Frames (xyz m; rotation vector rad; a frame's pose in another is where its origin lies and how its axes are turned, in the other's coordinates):
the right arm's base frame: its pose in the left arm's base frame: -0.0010 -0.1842 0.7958 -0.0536 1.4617 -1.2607
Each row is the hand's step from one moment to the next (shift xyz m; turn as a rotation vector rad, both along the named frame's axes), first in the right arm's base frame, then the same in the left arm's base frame.
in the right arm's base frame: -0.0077 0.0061 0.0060 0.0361 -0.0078 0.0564
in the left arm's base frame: 0.0107 0.0036 0.0024 0.0241 -0.0626 -0.0066
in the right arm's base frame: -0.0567 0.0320 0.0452 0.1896 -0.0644 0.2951
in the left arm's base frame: 0.0717 0.0207 0.0267 0.1121 -0.3380 -0.0188
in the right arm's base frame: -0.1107 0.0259 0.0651 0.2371 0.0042 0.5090
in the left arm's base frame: 0.1017 0.0399 0.0723 0.2922 -0.4768 -0.0510
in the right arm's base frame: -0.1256 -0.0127 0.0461 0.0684 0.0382 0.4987
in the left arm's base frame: 0.0705 0.0453 0.1050 0.3637 -0.3480 0.0384
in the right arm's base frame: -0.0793 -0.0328 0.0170 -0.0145 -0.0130 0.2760
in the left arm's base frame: 0.0212 0.0259 0.0808 0.1998 -0.1735 0.0808
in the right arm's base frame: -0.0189 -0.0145 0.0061 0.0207 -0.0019 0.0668
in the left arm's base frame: 0.0027 0.0020 0.0244 0.0406 -0.0570 0.0021
